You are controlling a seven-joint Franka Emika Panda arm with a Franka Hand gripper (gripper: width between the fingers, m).
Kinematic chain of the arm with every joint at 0, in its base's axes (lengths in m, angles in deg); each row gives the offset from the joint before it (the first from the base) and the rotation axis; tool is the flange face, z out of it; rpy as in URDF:
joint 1: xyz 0 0 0.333 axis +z
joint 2: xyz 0 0 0 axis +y
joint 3: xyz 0 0 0.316 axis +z
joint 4: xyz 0.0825 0 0 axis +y
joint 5: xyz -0.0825 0 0.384 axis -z
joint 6: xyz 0 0 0 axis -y
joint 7: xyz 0.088 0 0 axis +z
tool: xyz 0 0 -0.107 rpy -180 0 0
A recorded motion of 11 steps. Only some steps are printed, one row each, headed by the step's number.
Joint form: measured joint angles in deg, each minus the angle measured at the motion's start. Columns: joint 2, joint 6, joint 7, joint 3, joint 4, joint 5, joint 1.
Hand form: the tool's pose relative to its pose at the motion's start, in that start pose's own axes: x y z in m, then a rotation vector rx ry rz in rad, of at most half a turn. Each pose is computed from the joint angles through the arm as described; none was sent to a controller.
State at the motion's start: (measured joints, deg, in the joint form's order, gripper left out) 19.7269 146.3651 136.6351 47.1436 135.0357 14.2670 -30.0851
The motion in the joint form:
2: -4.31 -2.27 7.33 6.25 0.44 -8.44 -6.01
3: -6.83 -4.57 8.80 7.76 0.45 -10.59 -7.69
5: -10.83 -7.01 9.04 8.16 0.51 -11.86 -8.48
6: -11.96 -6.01 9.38 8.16 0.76 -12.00 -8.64
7: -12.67 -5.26 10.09 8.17 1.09 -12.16 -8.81
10: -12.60 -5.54 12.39 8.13 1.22 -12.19 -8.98
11: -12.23 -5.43 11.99 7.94 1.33 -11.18 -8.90
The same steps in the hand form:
2: 0.0003 -0.0016 -0.0308 -0.0436 0.0094 -0.0161
3: 0.0010 -0.0052 -0.0430 -0.0284 0.0119 -0.0124
5: 0.0014 -0.0105 -0.0600 0.0098 -0.0095 0.0036
6: 0.0000 -0.0112 -0.0656 0.0086 -0.0378 0.0011
7: -0.0003 -0.0126 -0.0682 0.0078 -0.0544 -0.0072
10: -0.0002 -0.0149 -0.0666 0.0118 -0.0471 -0.0432
11: -0.0003 -0.0160 -0.0641 0.0188 -0.0471 -0.0475

